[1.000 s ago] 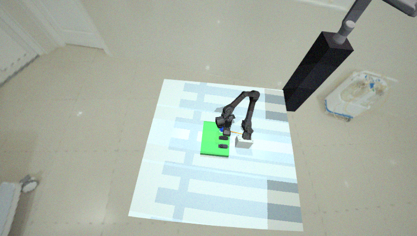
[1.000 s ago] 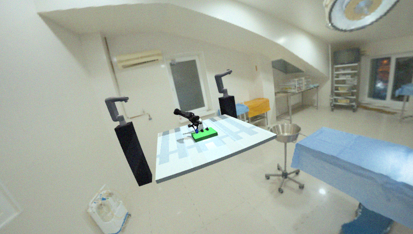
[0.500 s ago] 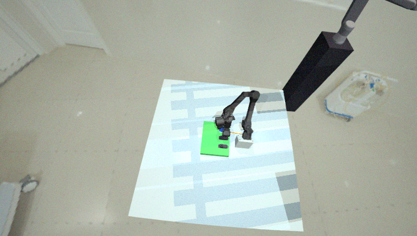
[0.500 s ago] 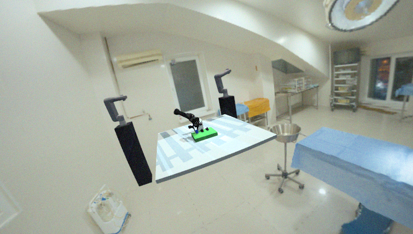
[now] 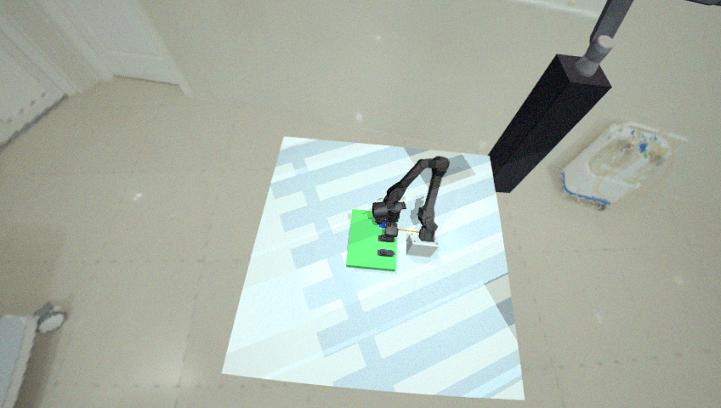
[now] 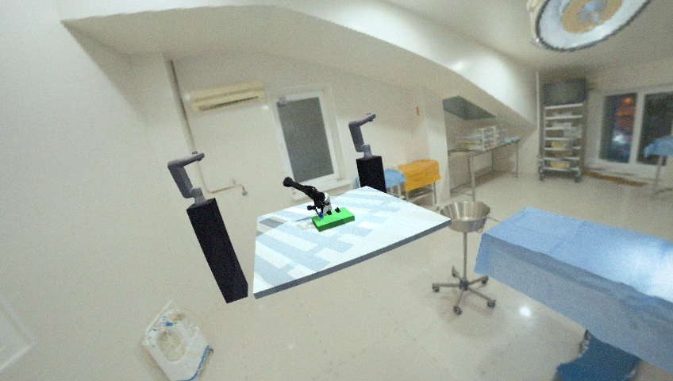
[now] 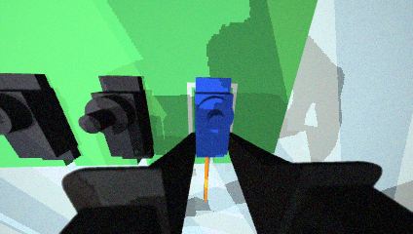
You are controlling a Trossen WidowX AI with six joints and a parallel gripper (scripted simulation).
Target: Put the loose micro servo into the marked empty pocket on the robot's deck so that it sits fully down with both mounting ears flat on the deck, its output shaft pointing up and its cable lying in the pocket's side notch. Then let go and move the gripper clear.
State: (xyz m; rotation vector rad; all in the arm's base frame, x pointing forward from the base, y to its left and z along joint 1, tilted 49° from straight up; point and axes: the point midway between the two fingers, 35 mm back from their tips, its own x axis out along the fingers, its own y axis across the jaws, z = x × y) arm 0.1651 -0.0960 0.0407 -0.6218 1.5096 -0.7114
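Right now my gripper tip is 12 cm short of the green deck, 7 cm to the right of it and 3 cm above it.
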